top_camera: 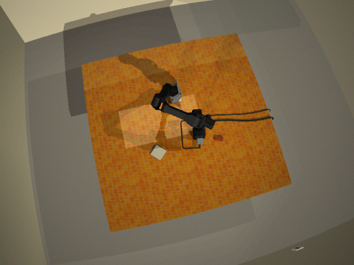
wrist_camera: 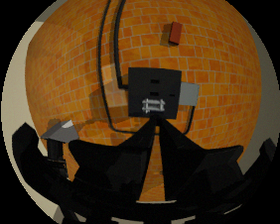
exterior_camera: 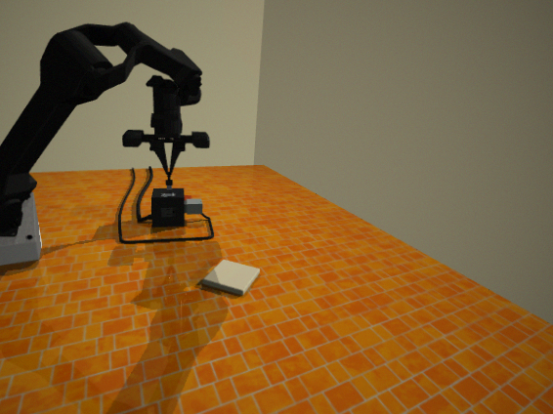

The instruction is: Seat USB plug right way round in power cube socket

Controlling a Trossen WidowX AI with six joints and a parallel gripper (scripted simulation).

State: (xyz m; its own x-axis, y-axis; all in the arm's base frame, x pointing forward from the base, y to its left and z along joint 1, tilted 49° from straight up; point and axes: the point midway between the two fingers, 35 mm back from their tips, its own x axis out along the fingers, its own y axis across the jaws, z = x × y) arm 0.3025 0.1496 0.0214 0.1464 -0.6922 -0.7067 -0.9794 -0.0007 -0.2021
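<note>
The USB plug is 2 cm below my gripper tip. The rest, counted from my gripper tip: flat white pad (28 cm to the right, 12 cm below, 8 cm ahead).
</note>
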